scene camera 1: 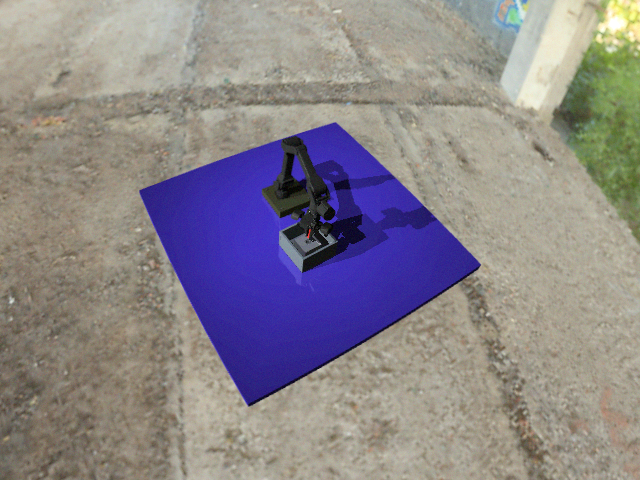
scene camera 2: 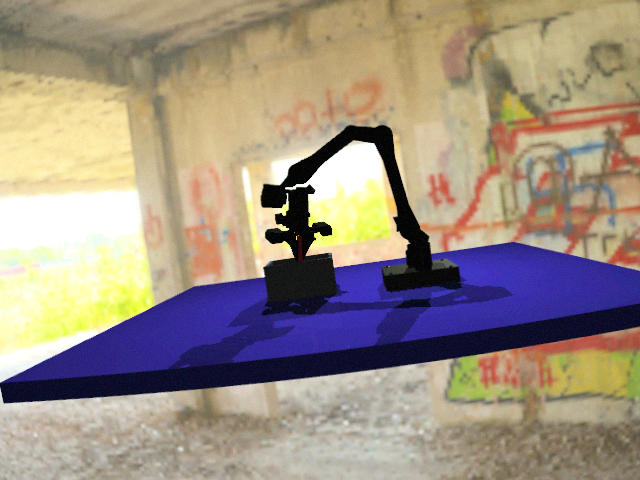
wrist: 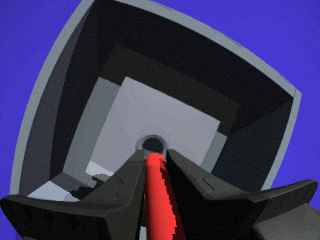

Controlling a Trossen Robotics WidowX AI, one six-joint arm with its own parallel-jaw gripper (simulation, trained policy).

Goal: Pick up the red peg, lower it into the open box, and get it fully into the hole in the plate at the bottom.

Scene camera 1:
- grey box: 286, 236
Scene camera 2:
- my gripper: 299, 260
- grey box: 286, 279
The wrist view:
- my gripper: 155, 156
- grey box: 177, 55
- plate: 140, 112
